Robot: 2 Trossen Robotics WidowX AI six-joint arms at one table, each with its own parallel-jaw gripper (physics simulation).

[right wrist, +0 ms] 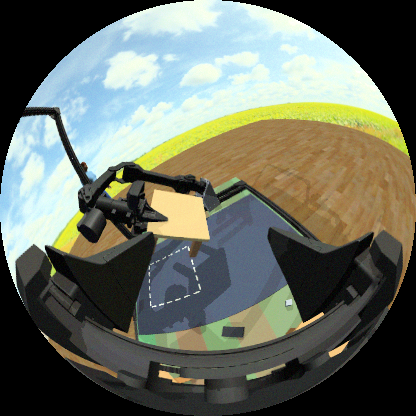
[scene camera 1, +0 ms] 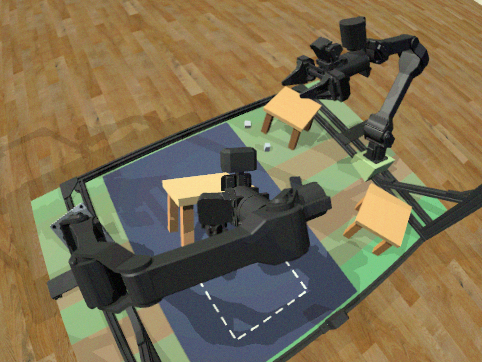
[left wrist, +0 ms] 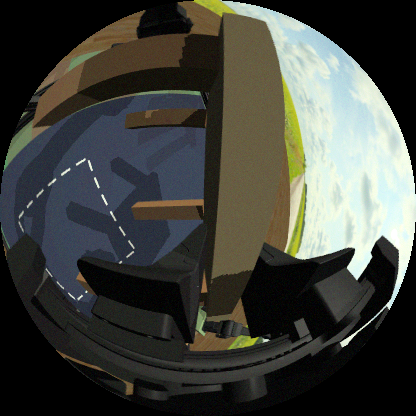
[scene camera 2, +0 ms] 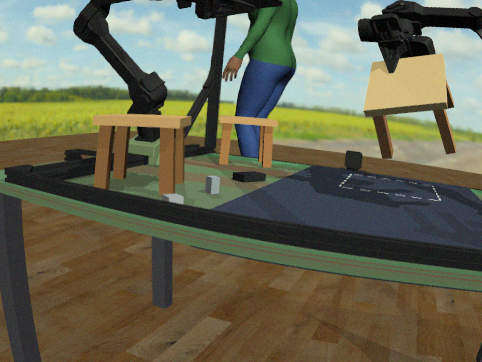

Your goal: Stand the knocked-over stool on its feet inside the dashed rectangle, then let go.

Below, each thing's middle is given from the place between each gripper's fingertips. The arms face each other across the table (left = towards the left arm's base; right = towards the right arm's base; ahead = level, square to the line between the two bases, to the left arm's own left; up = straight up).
Now: the stool (scene camera 2: 418, 84) 5 cm below my left hand, 4 cm to the left of it and 1 cm behind it.
The stool is 240 mm to the left of my right hand, 160 mm behind it and 150 mm below it.
